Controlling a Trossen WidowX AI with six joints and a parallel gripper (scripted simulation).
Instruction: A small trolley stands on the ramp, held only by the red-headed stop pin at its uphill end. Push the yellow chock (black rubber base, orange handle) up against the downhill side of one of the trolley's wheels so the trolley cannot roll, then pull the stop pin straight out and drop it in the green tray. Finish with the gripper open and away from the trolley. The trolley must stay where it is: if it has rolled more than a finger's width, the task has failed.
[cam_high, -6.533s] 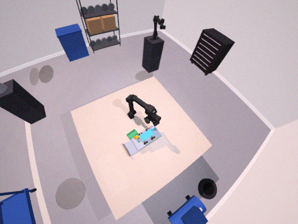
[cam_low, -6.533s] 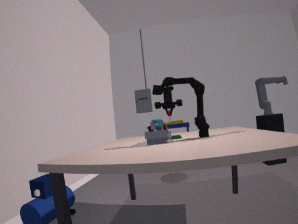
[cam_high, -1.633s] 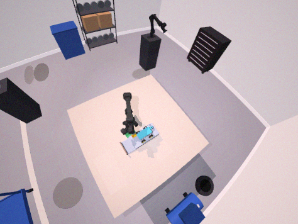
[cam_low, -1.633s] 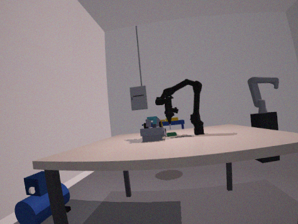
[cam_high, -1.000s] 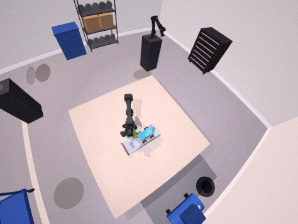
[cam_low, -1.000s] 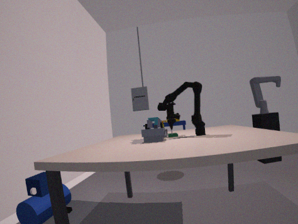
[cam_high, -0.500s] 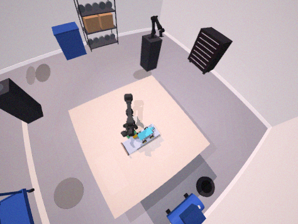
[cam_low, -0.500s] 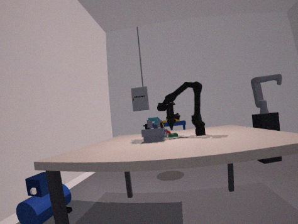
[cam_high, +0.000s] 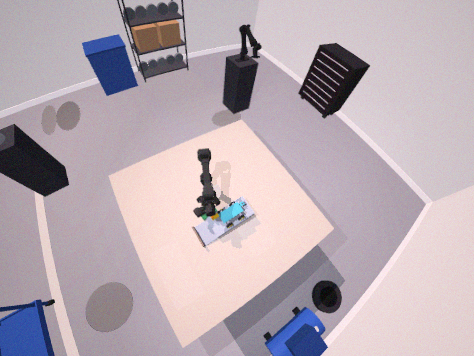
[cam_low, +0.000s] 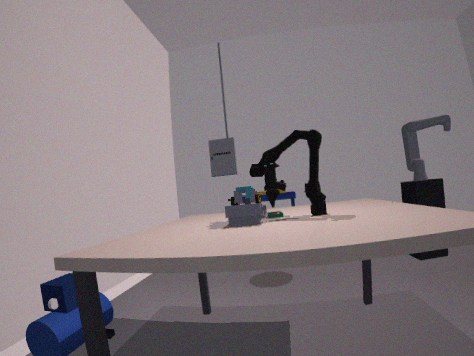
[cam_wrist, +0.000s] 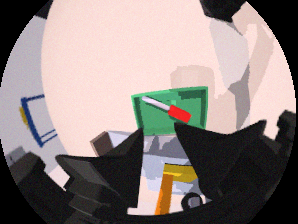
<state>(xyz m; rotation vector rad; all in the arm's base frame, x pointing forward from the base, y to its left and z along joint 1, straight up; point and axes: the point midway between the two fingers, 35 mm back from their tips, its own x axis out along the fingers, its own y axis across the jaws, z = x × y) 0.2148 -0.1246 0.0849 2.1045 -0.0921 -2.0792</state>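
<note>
My gripper tip is now 10 mm past the red-headed stop pin, 10 mm to the right of it and 40 mm above it. Round my gripper tip: yellow chock (70 mm ahead, 30 mm to the left, 30 mm above); then cyan trolley (120 mm ahead, 120 mm to the left, 60 mm above).
</note>
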